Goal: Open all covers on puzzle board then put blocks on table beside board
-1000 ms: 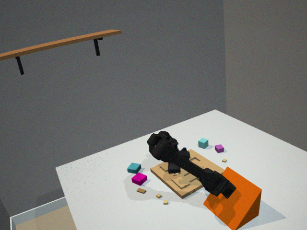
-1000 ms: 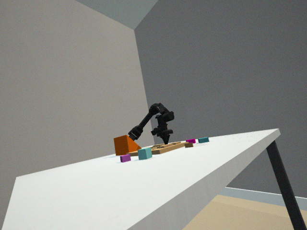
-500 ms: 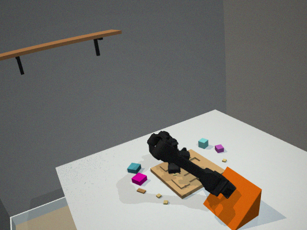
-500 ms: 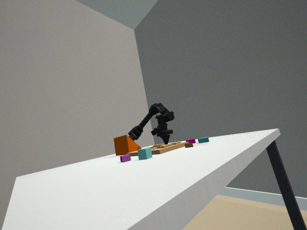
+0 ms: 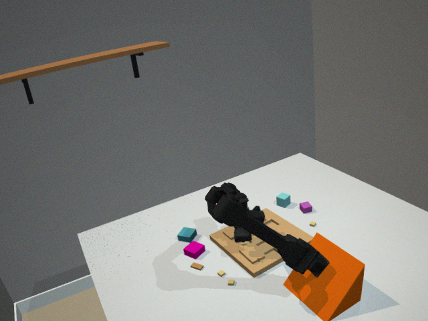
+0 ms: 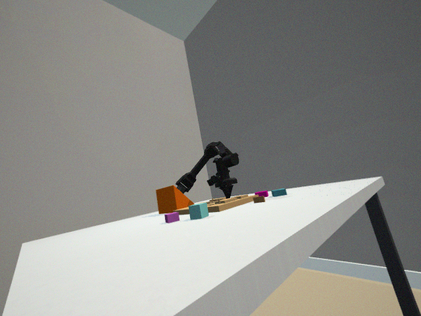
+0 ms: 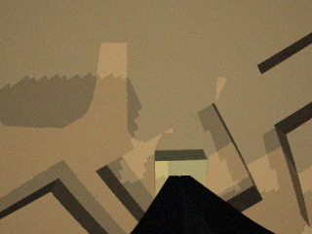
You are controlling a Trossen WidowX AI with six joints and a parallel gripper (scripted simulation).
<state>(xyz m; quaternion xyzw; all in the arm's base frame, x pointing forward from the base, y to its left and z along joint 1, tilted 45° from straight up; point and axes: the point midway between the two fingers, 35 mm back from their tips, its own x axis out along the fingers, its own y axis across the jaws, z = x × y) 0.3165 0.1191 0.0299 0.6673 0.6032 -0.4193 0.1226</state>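
Now: gripper tip 1 cm past the tan puzzle board and 5 cm to the left of it. The rest, counted from my gripper tip: flat brown piece (2 cm behind, 20 cm to the left, 2 cm below); teal block (18 cm ahead, 17 cm to the left, 1 cm below); magenta block (7 cm ahead, 18 cm to the left, 1 cm below).
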